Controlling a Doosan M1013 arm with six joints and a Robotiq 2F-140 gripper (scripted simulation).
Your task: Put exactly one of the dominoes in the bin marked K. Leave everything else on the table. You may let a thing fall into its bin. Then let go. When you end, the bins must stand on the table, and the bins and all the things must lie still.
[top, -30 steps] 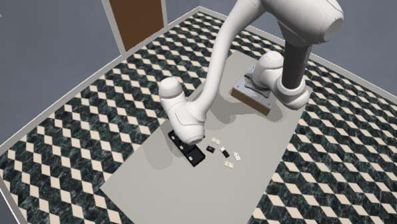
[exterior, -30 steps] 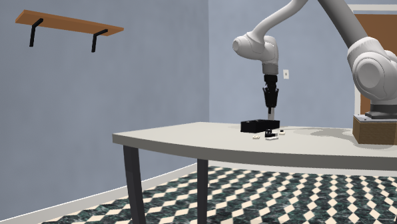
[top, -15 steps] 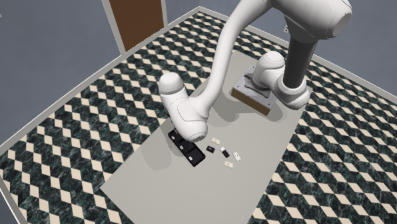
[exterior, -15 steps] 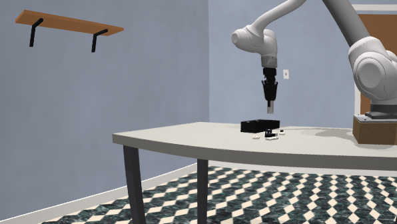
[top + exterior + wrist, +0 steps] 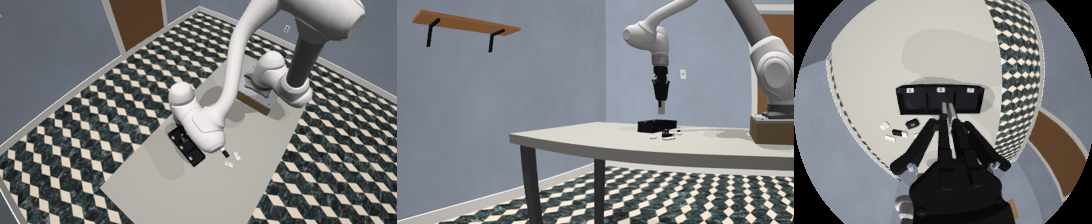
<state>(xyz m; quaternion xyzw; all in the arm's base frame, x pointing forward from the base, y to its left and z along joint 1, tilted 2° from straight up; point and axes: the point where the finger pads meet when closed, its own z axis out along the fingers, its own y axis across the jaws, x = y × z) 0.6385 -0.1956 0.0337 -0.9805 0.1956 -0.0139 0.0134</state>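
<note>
The black bin lies 10 mm ahead of my hand, 10 mm to the left of it and 90 mm below it. From my hand the other things lie so: black round piece 110 mm behind, 60 mm to the left, 100 mm below.
</note>
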